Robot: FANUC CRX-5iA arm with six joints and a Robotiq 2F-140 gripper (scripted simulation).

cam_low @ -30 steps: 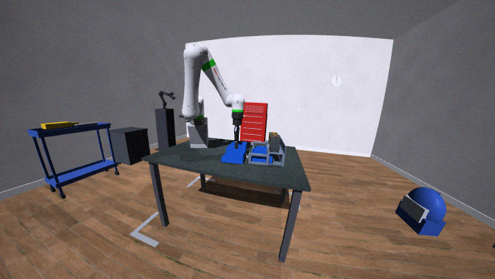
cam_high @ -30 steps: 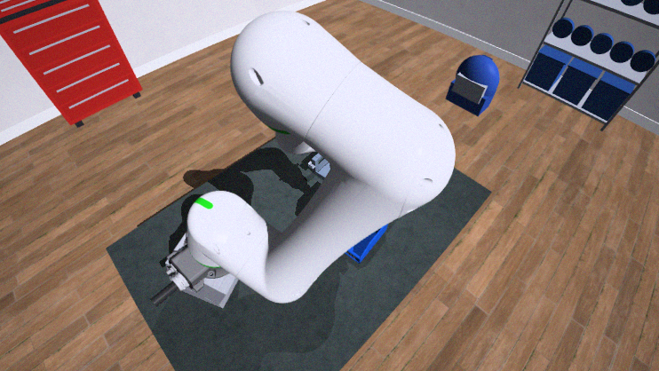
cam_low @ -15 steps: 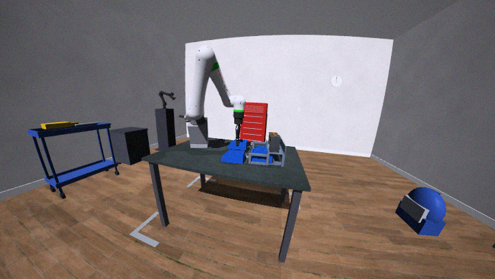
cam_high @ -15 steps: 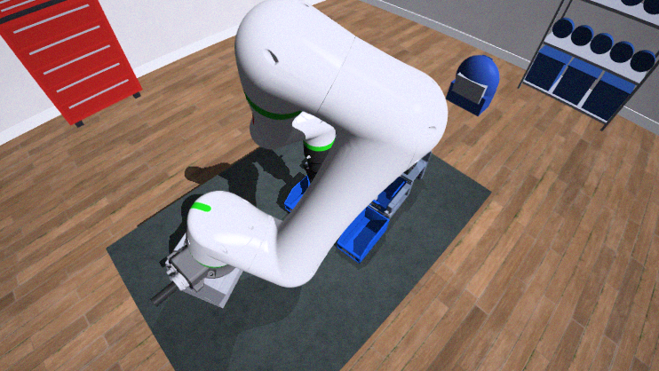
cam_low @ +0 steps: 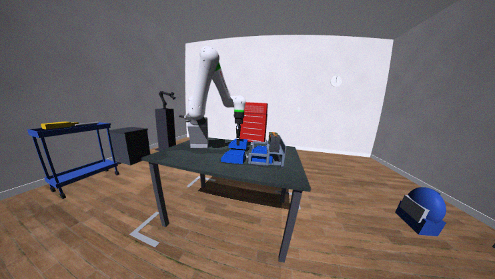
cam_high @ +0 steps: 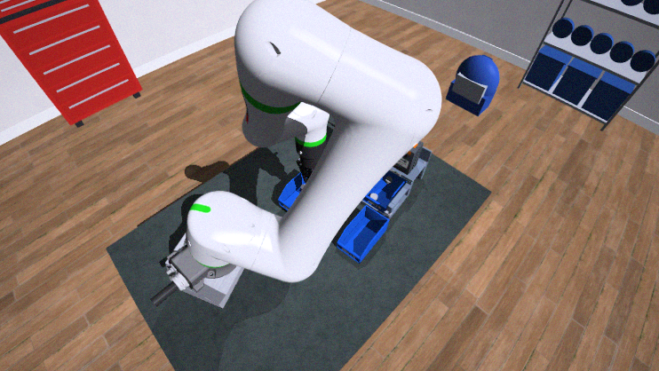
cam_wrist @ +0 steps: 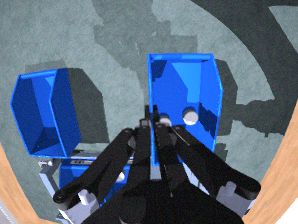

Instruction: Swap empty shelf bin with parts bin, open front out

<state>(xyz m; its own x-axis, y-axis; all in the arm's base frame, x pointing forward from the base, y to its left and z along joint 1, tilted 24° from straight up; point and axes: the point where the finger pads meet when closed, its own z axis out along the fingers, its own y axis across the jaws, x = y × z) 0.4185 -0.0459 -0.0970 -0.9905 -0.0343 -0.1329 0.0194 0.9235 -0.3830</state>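
Right now my hand is 25 cm short of the shelf, 7 cm to the left of it and 4 cm above it.
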